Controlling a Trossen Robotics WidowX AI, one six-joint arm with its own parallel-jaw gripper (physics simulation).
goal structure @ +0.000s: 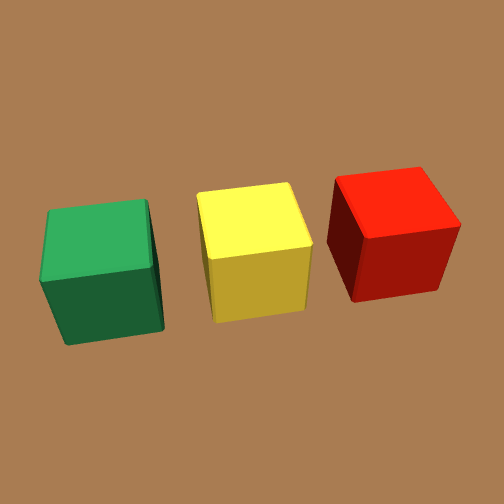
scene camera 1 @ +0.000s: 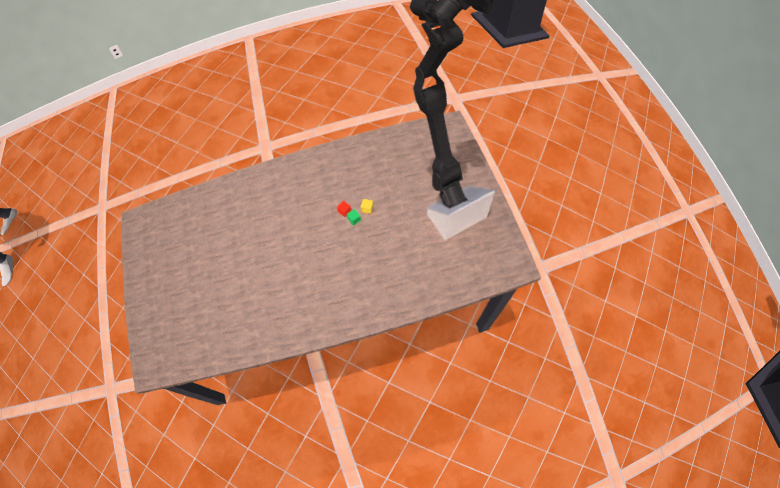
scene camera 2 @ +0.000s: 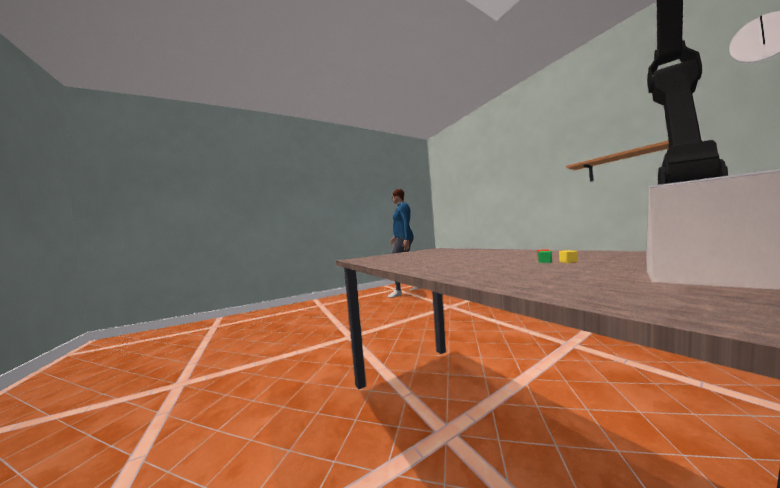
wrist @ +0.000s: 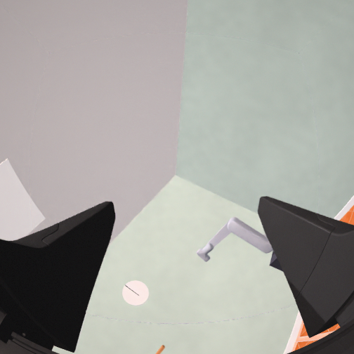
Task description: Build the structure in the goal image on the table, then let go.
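Where they show: arm's base, origin of the base link: [scene camera 1: 456, 202] [scene camera 2: 697, 214].
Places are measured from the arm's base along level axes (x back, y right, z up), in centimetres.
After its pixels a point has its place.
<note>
A red cube [scene camera 1: 343, 208] {x -31.8, y 17.5, z -8.4 cm} [scene camera 2: 542, 250] {x -31.4, y 16.9, z -8.4 cm}, a green cube [scene camera 1: 353, 216] {x -30.0, y 13.3, z -8.3 cm} [scene camera 2: 544, 257] {x -29.4, y 12.2, z -10.0 cm} and a yellow cube [scene camera 1: 366, 205] {x -24.5, y 15.3, z -8.4 cm} [scene camera 2: 568, 256] {x -23.6, y 13.9, z -9.8 cm} sit on the table [scene camera 1: 247, 276] {x -70.8, y 9.8, z -11.7 cm} [scene camera 2: 460, 276] {x -39.5, y -16.8, z -11.6 cm}. The red and green cubes are very close together; I cannot tell if they touch. The yellow cube stands slightly apart. In scene camera 2 the green cube hides most of the red one. My gripper [wrist: 187, 208] is open in the wrist view, with nothing between its fingers. It is raised away from the cubes and faces the walls and ceiling.
A pale block [scene camera 1: 467, 218] {x 1.9, y -5.1, z -3.6 cm} [scene camera 2: 713, 235] {x 1.3, y -5.1, z -3.5 cm} stands on the table under the base of my black arm [scene camera 1: 440, 132] {x -1.0, y 11.8, z 22.6 cm} [scene camera 2: 682, 115] {x -0.6, y 10.9, z 20.7 cm}. A dark pedestal [scene camera 1: 511, 20] stands beyond the table. A person [scene camera 2: 401, 221] stands behind the table's far end. A wall shelf [scene camera 2: 621, 155] is at the right.
</note>
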